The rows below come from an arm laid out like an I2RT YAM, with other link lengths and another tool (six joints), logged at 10 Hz.
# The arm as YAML. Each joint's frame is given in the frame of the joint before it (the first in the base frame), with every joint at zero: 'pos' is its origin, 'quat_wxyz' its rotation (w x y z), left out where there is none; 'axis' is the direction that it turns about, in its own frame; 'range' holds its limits. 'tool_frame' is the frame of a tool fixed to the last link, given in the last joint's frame.
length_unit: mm
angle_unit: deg
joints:
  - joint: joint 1
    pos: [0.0, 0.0, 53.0]
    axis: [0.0, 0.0, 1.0]
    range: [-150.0, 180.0]
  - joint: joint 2
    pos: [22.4, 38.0, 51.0]
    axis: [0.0, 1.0, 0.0]
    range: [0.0, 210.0]
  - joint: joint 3
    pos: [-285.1, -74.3, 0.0]
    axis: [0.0, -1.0, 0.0]
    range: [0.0, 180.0]
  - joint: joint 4
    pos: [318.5, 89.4, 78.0]
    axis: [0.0, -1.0, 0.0]
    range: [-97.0, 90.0]
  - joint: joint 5
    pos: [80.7, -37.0, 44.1]
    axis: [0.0, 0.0, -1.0]
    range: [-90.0, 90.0]
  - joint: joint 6
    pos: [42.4, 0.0, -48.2]
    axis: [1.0, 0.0, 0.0]
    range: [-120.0, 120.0]
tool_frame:
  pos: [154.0, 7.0, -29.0]
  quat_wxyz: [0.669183, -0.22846, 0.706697, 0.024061]
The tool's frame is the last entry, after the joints.
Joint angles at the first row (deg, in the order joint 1, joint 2, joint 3, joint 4, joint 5, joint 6):
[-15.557 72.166 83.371 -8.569 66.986 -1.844]
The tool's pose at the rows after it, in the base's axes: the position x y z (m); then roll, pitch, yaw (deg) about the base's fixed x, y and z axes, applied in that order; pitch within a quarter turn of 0, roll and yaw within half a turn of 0:
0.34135, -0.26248, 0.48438, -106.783, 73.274, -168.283
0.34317, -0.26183, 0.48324, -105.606, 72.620, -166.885
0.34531, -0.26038, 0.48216, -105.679, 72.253, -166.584
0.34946, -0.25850, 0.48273, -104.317, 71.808, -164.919
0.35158, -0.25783, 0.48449, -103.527, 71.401, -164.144
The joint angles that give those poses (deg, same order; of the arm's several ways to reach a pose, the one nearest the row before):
[-15.471 72.030 82.425 -7.482 66.632 -2.462]
[-15.296 71.900 81.609 -5.820 66.499 -3.980]
[-15.028 71.953 81.441 -5.593 66.386 -4.350]
[-14.565 72.236 81.146 -3.852 66.434 -5.822]
[-14.332 72.586 81.339 -2.917 66.601 -6.918]

